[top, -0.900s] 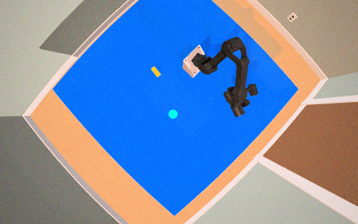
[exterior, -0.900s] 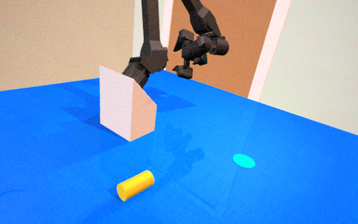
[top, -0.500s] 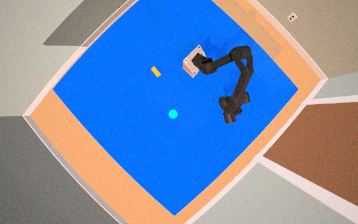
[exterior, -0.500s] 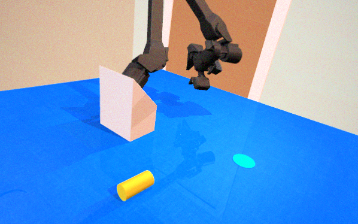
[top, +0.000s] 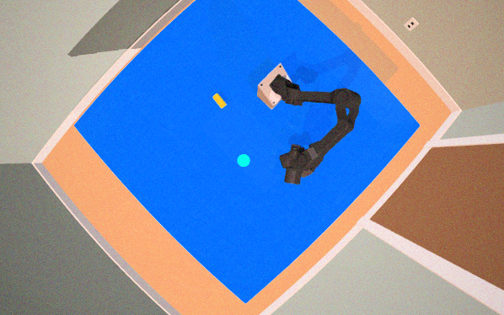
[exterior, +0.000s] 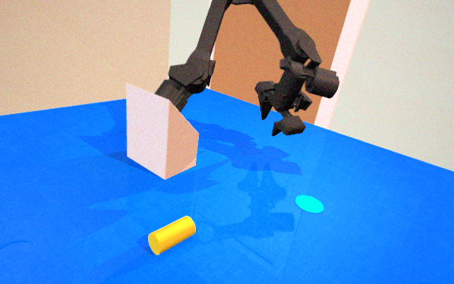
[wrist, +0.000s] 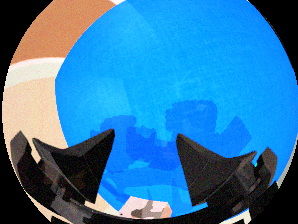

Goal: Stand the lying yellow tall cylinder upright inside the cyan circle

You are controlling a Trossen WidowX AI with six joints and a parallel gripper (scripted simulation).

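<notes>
My gripper tip is 460 mm to the left of the yellow tall cylinder, 50 mm short of it and 40 mm above it. Round my gripper tip: cyan circle (200 mm to the right, 200 mm ahead, 60 mm below).
</notes>
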